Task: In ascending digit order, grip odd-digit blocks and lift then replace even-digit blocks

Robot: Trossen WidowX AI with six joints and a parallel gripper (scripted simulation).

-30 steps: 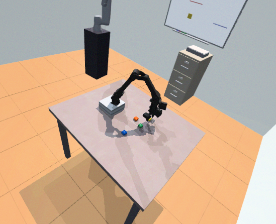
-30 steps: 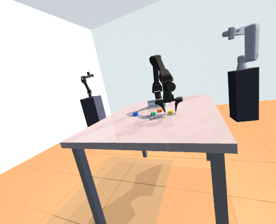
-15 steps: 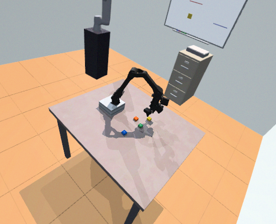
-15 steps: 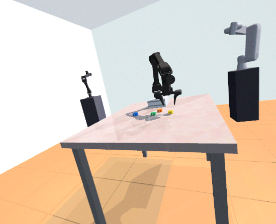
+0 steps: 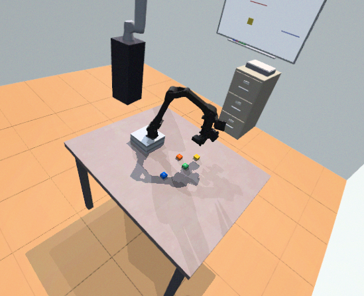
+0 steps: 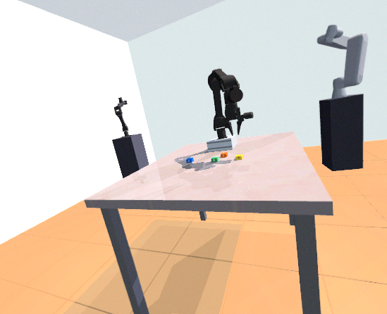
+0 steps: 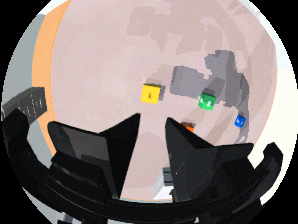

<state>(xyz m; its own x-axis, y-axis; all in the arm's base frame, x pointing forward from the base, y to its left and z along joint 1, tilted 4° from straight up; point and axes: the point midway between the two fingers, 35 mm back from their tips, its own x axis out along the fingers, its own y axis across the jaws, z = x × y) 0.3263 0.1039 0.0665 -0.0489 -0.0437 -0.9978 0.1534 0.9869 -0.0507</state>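
The orange block lies 10 cm behind my gripper tip, 8 cm to the right of it and 11 cm below it. From my gripper tip the other things lie so: yellow block: 1 cm behind, 11 cm below; then blue block: 8 cm behind, 28 cm to the right, 11 cm below; then green block: 2 cm behind, 13 cm to the right, 11 cm below.
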